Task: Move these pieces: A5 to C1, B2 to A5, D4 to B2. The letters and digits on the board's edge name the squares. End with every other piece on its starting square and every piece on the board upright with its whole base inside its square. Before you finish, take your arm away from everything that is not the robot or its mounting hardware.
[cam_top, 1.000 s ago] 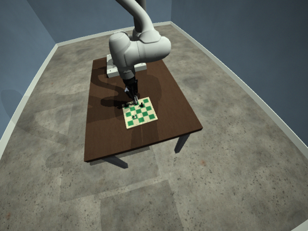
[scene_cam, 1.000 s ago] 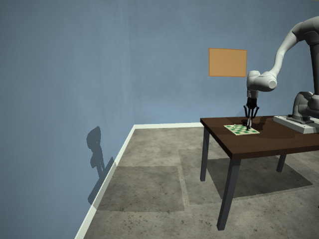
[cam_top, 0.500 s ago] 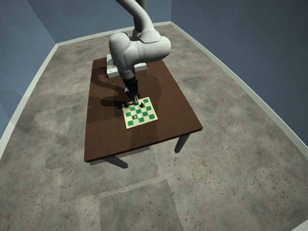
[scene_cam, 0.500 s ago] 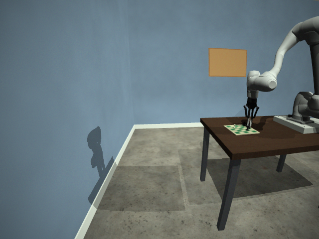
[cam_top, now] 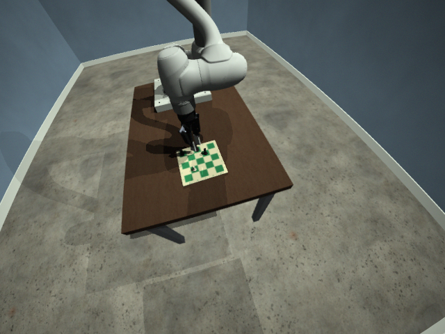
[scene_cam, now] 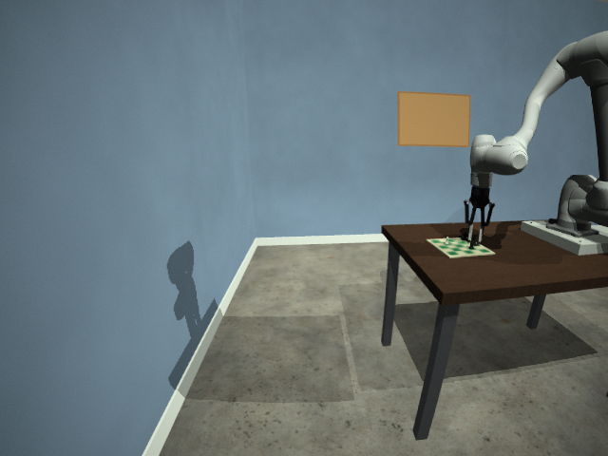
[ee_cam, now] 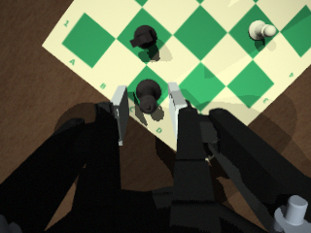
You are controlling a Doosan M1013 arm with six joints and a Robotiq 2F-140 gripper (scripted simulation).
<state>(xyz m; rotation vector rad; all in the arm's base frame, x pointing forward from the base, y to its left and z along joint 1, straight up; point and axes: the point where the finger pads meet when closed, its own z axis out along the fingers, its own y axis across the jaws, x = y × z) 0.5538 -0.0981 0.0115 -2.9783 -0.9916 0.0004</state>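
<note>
Right now the black chess piece is 40 mm below my hand, 40 mm ahead of it and 30 mm to the left of it. Also, from my hand: small pale piece (110 mm ahead, 60 mm to the right, 40 mm below); then cream chessboard (80 mm ahead, 60 mm below, 10 mm to the right).
</note>
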